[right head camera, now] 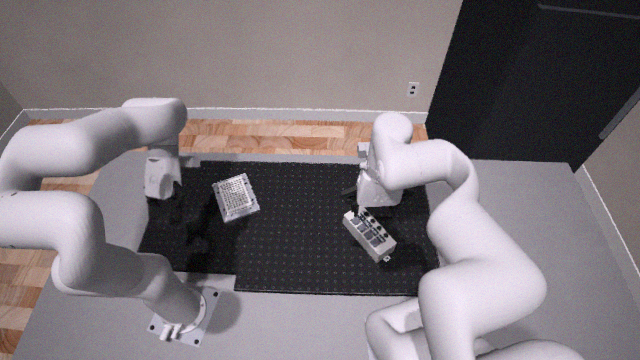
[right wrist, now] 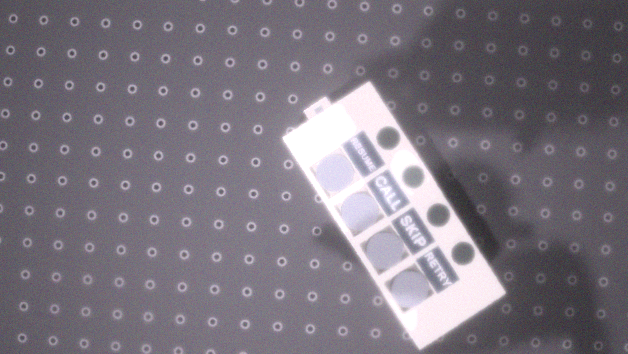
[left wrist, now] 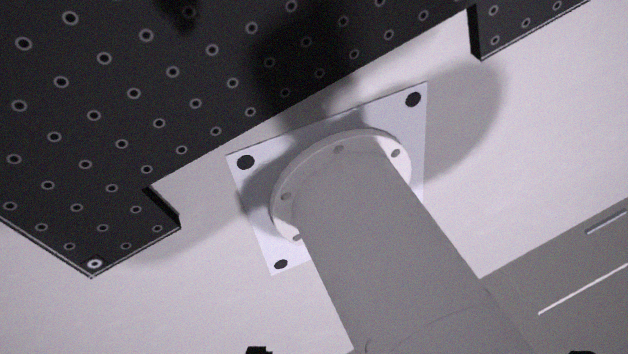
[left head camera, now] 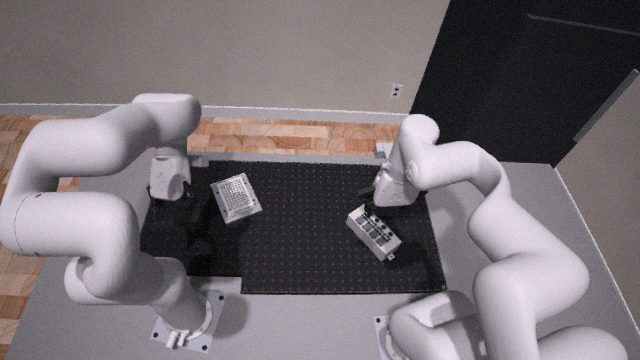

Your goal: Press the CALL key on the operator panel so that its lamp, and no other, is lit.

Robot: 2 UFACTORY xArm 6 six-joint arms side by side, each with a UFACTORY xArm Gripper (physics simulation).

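Frame: origin at the left arm's base, x ahead, y left, z up, level; metres.
Where they show: left gripper, fingertip midpoint: (right head camera: 164, 221) (left head camera: 171, 223); right gripper, fingertip midpoint: (right head camera: 373, 211) (left head camera: 385, 210); left arm's base at its link origin: (right head camera: 184, 310) (left wrist: 340, 188) (left head camera: 189, 316).
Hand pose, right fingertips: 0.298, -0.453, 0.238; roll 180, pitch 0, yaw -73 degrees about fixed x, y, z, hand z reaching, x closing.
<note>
Things, the pixels of their top centre, and the offset from my right fingertips, as dx, dy, dz. Level surfaces: height alone.
- light operator panel at its top centre: (right wrist: 395, 216) (right head camera: 369, 228) (left head camera: 374, 227) +0.049, -0.006, -0.169
- round CALL key at its top centre: (right wrist: 359, 211) +0.045, +0.018, -0.169
- CALL lamp at its top centre: (right wrist: 413, 176) +0.077, -0.010, -0.171
- black board at its surface level: dz -0.225
The light operator panel (left head camera: 367, 245) (right head camera: 364, 244) (right wrist: 465, 295) lies diagonally on the black perforated board. The right wrist view shows its keys labelled RESUME, CALL, SKIP and RETRY. The round CALL key (right wrist: 360, 212) is second from the panel's upper end there. The CALL lamp (right wrist: 413, 176) is dark, as are the other lamps. My right gripper (left head camera: 395, 200) (right head camera: 372, 202) is open, above and behind the panel's RETRY end in the head views. Its fingertips are largely hidden and do not show in the right wrist view. My left gripper (left head camera: 169, 196) (left wrist: 420, 351) is open over the board's left part, far from the panel.
A pale square block with a grid of small holes (left head camera: 236, 197) (right head camera: 236, 197) lies on the black board (left head camera: 300, 270) (right head camera: 300, 270), between the left gripper and the panel. The left arm's base plate (left wrist: 400, 107) stands at a notch in the board's near edge.
</note>
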